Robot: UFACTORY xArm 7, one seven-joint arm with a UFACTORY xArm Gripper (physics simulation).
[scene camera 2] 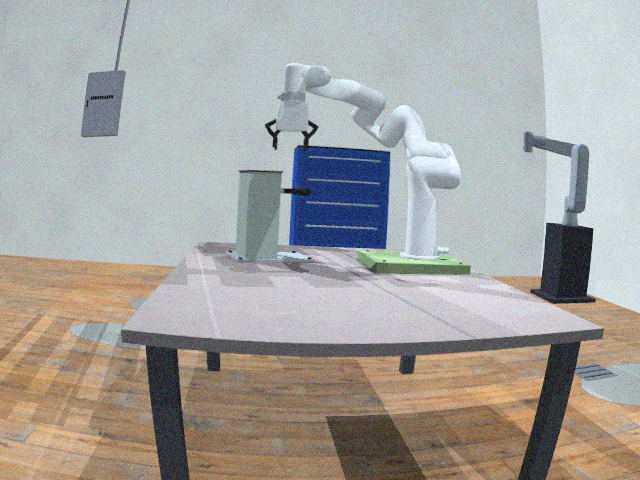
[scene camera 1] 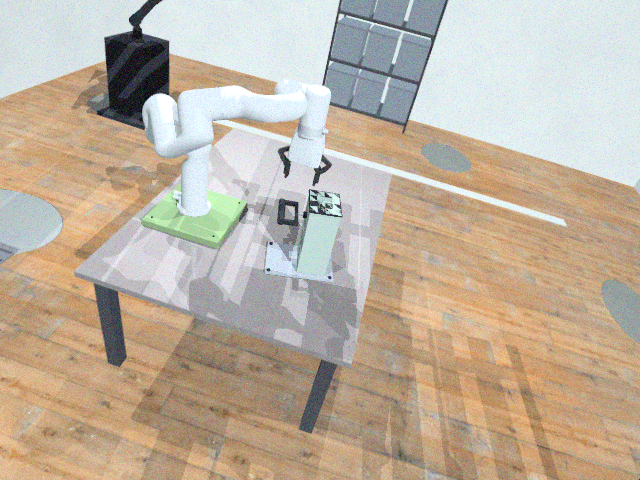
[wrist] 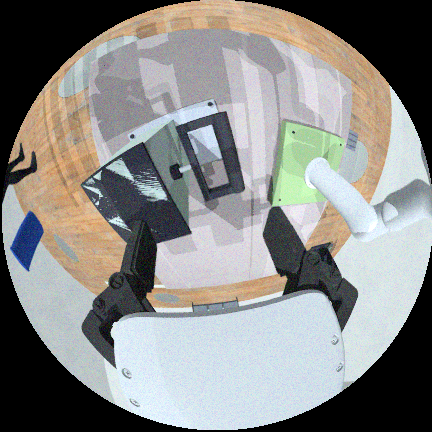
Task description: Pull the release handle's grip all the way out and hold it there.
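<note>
The release handle's grip, a black rectangular frame (scene camera 1: 280,211) (scene camera 2: 302,191) (wrist: 231,152), stands out from the side of a pale green box-shaped post (scene camera 1: 317,242) (scene camera 2: 258,214) (wrist: 150,200) that has a patterned top. A short light stem (wrist: 185,169) with a black collar (wrist: 175,171) joins them in the wrist view. The frame faces the robot's base and is apart from the post's wall. My gripper (scene camera 1: 301,179) (scene camera 2: 290,148) (wrist: 208,227) is open and empty, pointing down, higher than the post's top and the grip. Its left finger overlaps the post's top edge in the wrist view.
The post stands on a pale bolted plate (scene camera 1: 276,263) (scene camera 2: 294,256) (wrist: 195,111) on the table (scene camera 1: 170,289) (scene camera 2: 361,320). The arm's green base (scene camera 1: 219,227) (scene camera 2: 418,267) (wrist: 292,172) is on the grip's side of the post. A blue cabinet (scene camera 2: 341,217) stands behind the table.
</note>
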